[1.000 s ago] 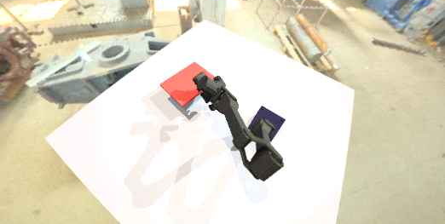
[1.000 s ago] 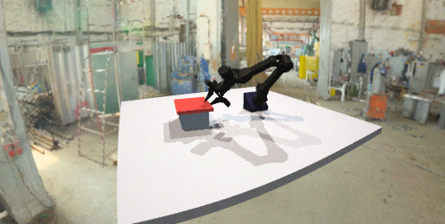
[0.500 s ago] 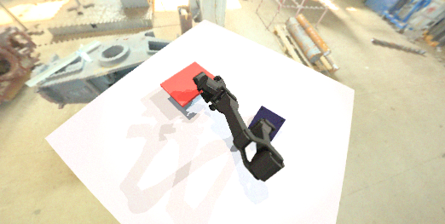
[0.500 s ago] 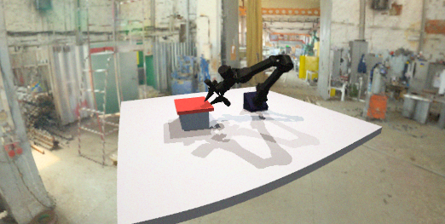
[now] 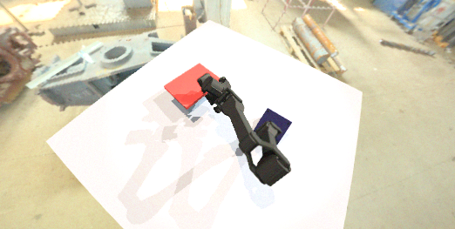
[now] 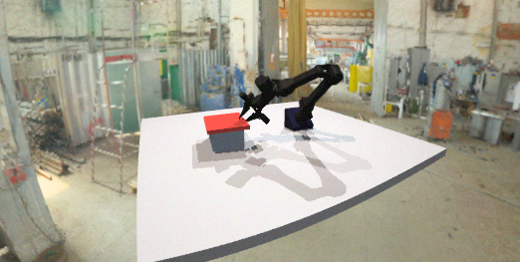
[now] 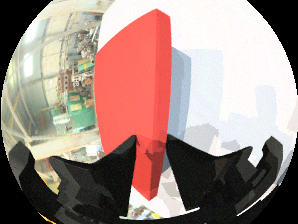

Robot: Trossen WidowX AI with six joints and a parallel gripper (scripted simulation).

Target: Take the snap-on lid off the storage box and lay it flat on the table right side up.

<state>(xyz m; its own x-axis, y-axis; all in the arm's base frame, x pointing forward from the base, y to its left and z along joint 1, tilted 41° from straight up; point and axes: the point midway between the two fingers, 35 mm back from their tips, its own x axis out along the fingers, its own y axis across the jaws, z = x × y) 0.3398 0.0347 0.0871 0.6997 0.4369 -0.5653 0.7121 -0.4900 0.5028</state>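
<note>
Now: the lid 8 cm ahead of my gripper tip and 1 cm to the right of it. Also, from my gripper tip: storage box (8 cm ahead, 1 cm to the right, 5 cm below).
</note>
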